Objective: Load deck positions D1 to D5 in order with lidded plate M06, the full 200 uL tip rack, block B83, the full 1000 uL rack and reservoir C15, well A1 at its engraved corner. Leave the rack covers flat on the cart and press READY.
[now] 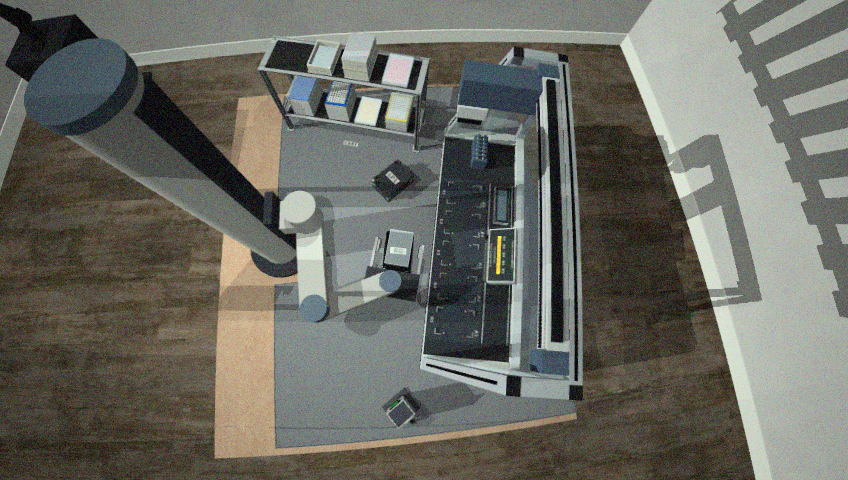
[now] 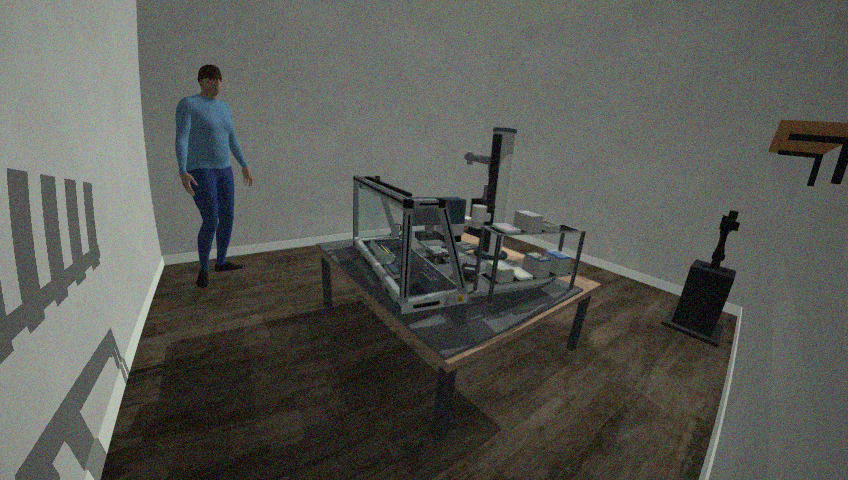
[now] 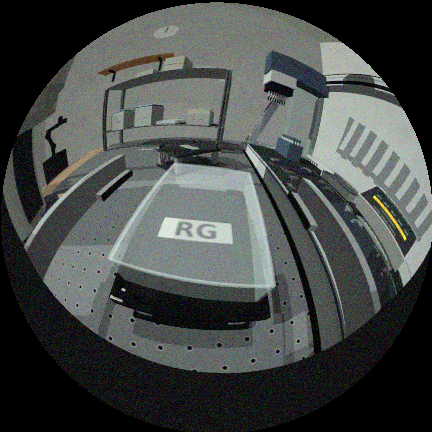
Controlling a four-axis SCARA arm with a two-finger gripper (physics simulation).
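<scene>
My gripper [image 1: 398, 254] [image 3: 208, 168] is open, its fingers apart on either side of the black stand marked RG [image 3: 190, 312]. A clear box-shaped piece [image 1: 398, 240] [image 3: 215, 270] sits on that stand, between the fingers and not gripped. The cart [image 1: 351, 80] [image 3: 226, 107] bears an open pale-blue tray [image 1: 324, 57], a tall white box [image 1: 360, 54] and a pink-topped plate [image 1: 398, 69] above. Below are a blue-topped rack [image 1: 304, 95], a blue-rimmed rack [image 1: 339, 99], a cream plate [image 1: 368, 110] and a yellow-rimmed rack [image 1: 399, 111]. Their codes are unreadable. The deck [image 1: 458, 243] has corner marks.
A dark labelled stand [image 1: 392, 179] lies between cart and RG stand. A blue ribbed block [image 1: 479, 151] [image 3: 288, 147] stands at the deck's far end. A yellow-barred panel [image 1: 501, 255] [image 3: 392, 220] adjoins the deck. A small box [image 1: 400, 410] stands near the table edge. A person [image 2: 208, 136] stands beyond the table.
</scene>
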